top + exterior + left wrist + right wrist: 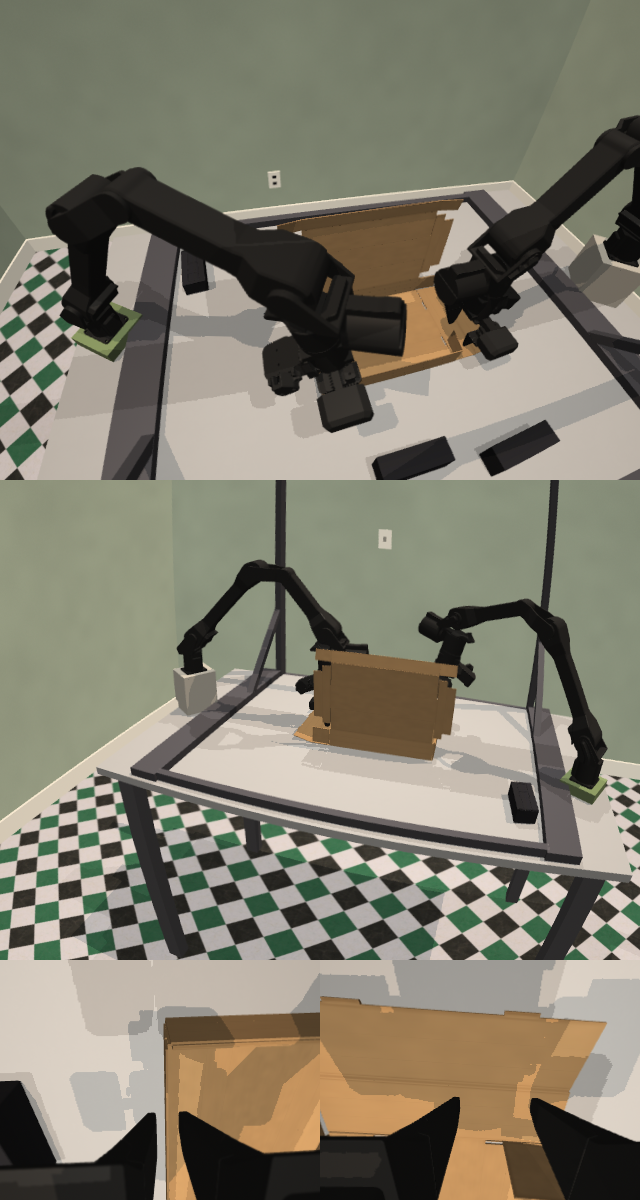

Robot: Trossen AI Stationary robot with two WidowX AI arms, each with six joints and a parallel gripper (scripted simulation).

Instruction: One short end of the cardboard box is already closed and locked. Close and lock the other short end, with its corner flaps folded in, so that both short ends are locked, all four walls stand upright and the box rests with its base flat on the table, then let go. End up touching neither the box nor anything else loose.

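The corner flap is 3 cm to the left of my right hand, 3 cm behind it and 1 cm below it.
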